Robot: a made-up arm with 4 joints.
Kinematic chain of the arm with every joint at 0, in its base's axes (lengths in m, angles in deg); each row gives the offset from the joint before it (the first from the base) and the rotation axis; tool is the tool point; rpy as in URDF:
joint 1: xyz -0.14 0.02 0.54 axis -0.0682 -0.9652 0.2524
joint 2: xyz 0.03 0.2 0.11 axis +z
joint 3: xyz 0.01 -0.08 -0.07 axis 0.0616 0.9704 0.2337
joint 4: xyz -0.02 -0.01 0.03 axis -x
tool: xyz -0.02 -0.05 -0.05 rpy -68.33 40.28 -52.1
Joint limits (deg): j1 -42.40..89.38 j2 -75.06..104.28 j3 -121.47..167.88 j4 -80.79..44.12
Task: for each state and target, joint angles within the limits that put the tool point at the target. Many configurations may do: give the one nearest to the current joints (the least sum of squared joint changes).
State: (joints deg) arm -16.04 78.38 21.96 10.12
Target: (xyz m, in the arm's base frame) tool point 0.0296 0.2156 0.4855
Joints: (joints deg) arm -21.32 104.28 -21.97 -9.35
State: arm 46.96 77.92 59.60 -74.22
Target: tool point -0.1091 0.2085 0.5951
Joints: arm 41.62 101.45 13.42 -74.99
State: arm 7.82 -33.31 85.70 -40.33
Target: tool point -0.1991 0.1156 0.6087
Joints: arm 1.69 -36.74 105.79 -21.78
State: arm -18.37 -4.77 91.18 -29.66
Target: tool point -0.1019 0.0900 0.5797
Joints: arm -27.19 6.96 59.84 -27.20
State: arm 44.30 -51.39 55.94 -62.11
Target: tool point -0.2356 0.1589 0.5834
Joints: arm 22.45 -42.36 91.79 -51.86
